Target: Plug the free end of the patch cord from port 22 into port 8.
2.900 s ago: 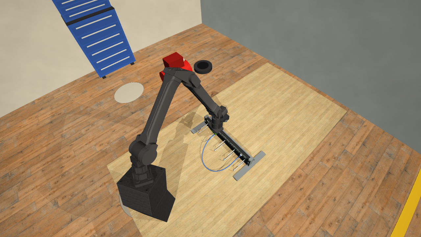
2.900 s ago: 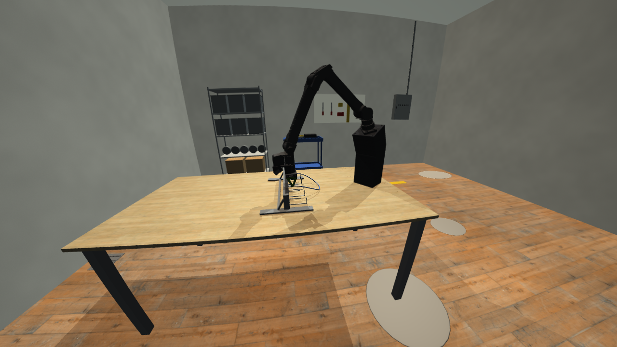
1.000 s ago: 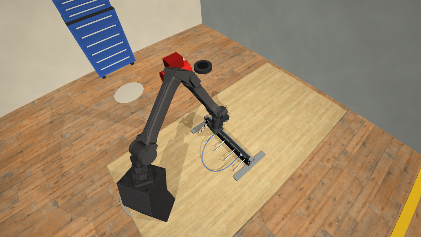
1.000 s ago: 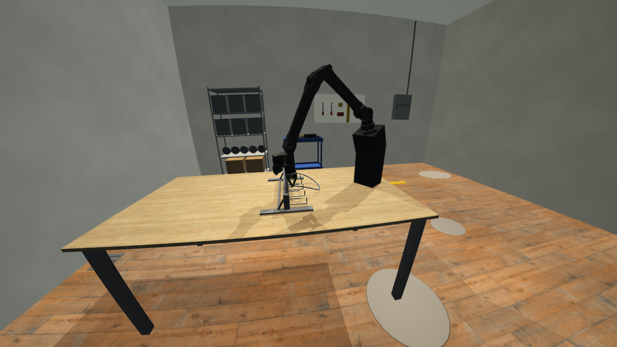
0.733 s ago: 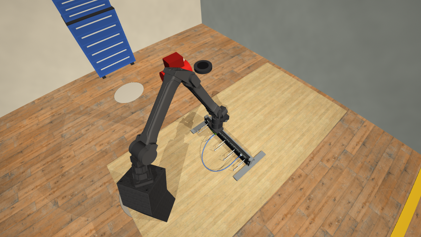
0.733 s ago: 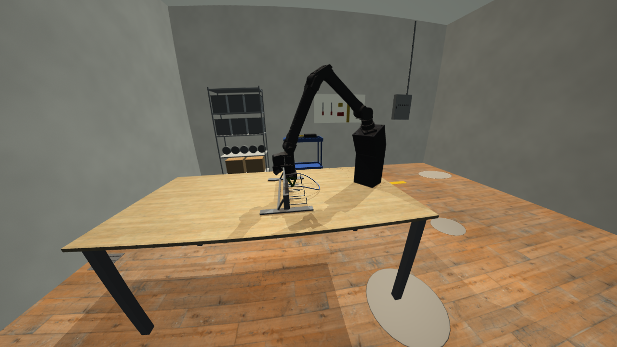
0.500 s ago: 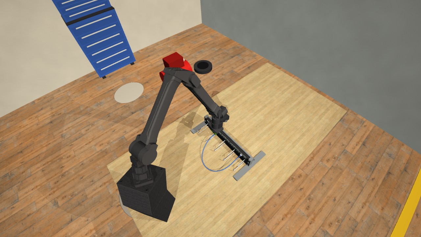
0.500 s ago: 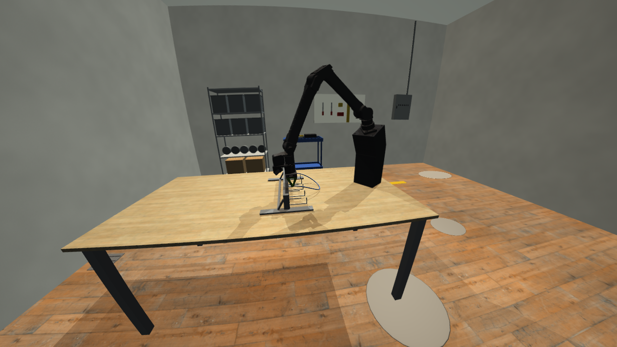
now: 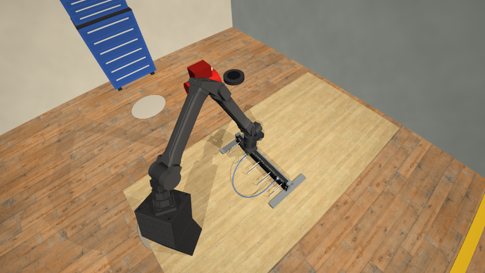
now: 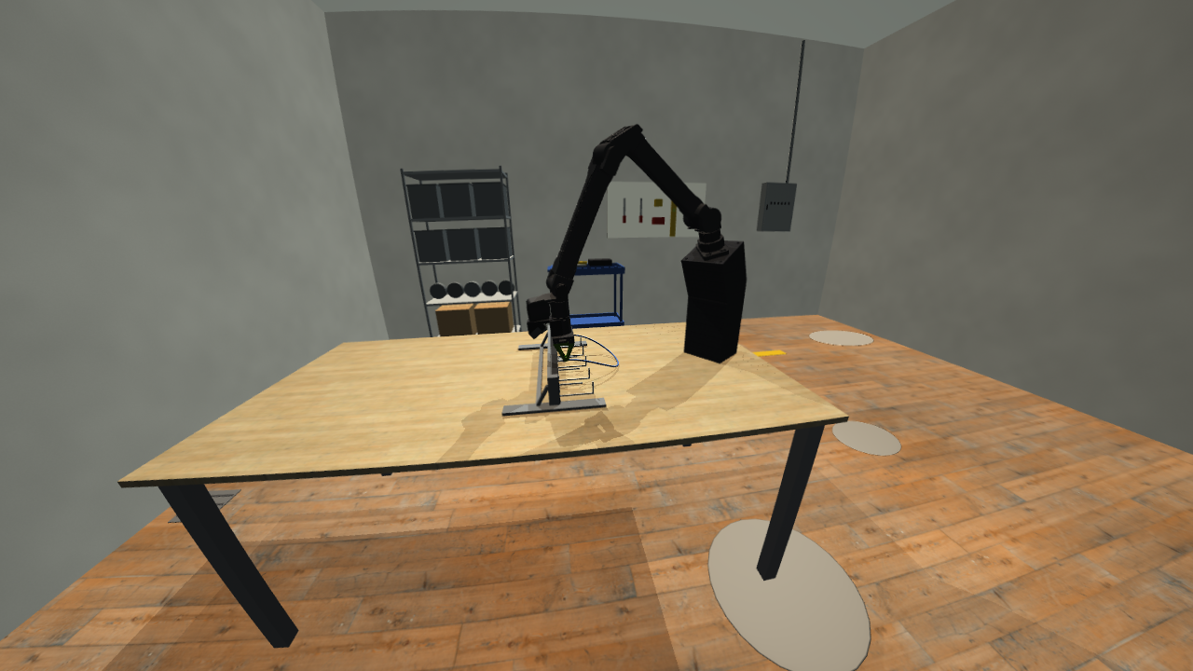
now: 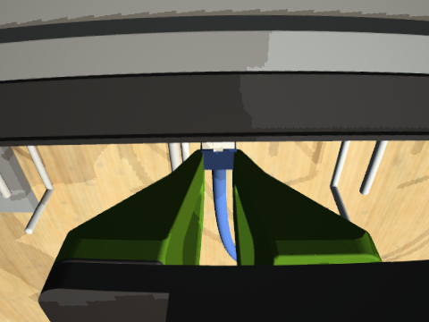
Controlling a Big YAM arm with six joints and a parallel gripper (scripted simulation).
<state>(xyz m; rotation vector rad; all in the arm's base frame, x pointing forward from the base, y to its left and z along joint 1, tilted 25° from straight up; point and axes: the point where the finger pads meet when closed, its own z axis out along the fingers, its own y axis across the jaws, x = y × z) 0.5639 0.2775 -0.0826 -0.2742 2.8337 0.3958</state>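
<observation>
The cord plug is 20 mm ahead of my hand and 10 mm to the left of it.
</observation>
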